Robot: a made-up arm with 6 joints.
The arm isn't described. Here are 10 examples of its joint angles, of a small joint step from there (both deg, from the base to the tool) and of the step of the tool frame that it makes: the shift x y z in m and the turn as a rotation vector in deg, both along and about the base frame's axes.
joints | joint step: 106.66 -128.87 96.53 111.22 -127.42 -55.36 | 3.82 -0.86 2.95 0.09 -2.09 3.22
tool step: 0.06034 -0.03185 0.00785 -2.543 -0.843 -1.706
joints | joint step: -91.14 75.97 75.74 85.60 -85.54 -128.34 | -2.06 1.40 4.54 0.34 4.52 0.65
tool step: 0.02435 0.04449 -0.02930 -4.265 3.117 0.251
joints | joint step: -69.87 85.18 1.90 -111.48 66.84 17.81 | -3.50 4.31 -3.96 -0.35 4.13 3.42
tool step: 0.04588 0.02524 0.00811 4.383 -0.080 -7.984
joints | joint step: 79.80 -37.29 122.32 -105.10 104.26 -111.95 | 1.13 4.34 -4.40 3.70 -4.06 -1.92
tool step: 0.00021 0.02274 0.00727 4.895 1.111 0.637
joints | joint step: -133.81 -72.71 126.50 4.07 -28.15 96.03 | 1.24 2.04 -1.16 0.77 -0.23 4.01
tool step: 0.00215 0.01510 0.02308 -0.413 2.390 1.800
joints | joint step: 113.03 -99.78 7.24 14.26 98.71 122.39 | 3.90 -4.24 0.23 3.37 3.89 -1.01
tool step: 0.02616 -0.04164 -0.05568 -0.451 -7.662 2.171
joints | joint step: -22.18 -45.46 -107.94 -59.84 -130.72 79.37 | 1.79 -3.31 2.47 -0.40 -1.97 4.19
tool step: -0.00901 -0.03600 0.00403 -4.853 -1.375 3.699
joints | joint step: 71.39 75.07 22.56 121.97 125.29 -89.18 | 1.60 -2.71 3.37 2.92 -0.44 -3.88
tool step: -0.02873 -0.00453 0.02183 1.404 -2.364 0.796
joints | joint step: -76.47 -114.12 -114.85 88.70 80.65 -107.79 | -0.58 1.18 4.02 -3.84 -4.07 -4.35
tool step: -0.00861 0.01985 -0.00568 5.104 7.117 2.953
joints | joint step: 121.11 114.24 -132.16 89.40 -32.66 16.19 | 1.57 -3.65 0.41 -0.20 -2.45 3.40
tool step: 0.03457 0.02672 0.02163 1.717 -6.995 2.551
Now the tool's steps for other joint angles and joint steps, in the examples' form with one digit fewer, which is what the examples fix.
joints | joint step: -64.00 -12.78 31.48 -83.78 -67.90 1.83 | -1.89 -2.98 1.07 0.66 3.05 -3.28
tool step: 0.0193 0.0067 0.0095 -5.91 2.09 -0.64
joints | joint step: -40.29 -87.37 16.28 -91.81 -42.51 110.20 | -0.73 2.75 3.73 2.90 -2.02 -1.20
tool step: 0.0144 -0.0070 0.0035 0.82 3.14 -1.29
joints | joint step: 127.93 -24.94 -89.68 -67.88 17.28 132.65 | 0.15 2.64 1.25 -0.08 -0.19 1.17
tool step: 0.0147 0.0108 0.0097 -2.89 1.84 2.07
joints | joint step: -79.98 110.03 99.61 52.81 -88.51 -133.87 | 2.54 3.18 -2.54 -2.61 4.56 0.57
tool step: 0.0021 -0.0470 -0.0424 -1.36 0.58 4.88
